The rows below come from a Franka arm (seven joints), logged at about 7 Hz.
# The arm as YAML. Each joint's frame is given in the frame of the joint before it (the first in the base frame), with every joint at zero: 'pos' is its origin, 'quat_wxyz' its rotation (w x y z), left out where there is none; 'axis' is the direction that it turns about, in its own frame. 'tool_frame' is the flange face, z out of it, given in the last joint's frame.
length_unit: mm
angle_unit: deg
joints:
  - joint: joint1
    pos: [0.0, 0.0, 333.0]
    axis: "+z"
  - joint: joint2
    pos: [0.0, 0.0, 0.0]
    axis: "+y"
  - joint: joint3
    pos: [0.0, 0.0, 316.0]
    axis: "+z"
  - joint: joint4
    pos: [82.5, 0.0, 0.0]
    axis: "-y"
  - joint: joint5
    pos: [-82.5, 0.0, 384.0]
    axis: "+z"
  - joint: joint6
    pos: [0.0, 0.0, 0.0]
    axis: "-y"
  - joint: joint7
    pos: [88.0, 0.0, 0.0]
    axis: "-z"
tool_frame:
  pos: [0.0, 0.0, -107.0]
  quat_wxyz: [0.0, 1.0, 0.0, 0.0]
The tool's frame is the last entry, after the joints.
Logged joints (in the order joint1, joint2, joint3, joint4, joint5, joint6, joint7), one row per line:
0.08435, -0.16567, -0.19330, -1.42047, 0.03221, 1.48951, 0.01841
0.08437, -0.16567, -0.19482, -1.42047, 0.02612, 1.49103, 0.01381
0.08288, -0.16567, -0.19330, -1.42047, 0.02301, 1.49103, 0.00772
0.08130, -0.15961, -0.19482, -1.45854, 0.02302, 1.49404, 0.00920
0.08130, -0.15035, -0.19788, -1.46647, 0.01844, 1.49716, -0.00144
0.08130, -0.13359, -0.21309, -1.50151, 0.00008, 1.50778, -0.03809
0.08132, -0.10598, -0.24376, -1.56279, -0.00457, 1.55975, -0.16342
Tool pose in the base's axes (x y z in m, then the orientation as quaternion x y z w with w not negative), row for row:
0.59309, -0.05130, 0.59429, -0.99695, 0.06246, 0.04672, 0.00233
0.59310, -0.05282, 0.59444, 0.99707, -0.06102, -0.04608, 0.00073
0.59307, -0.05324, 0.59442, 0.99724, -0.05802, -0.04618, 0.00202
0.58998, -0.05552, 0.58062, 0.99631, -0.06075, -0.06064, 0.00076
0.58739, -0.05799, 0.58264, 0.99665, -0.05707, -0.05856, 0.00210
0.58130, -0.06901, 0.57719, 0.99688, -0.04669, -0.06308, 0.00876
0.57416, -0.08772, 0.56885, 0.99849, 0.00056, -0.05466, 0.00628
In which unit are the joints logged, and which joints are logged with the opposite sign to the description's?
The joints are logged in radians. Opposite sign: joint2.
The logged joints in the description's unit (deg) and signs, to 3 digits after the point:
4.833, 9.492, -11.075, -81.387, 1.845, 85.343, 1.055
4.834, 9.492, -11.162, -81.387, 1.497, 85.430, 0.791
4.749, 9.492, -11.075, -81.387, 1.318, 85.430, 0.442
4.658, 9.145, -11.162, -83.568, 1.319, 85.602, 0.527
4.658, 8.614, -11.338, -84.023, 1.057, 85.781, -0.083
4.658, 7.654, -12.209, -86.030, 0.005, 86.389, -2.182
4.659, 6.072, -13.966, -89.541, -0.262, 89.367, -9.363

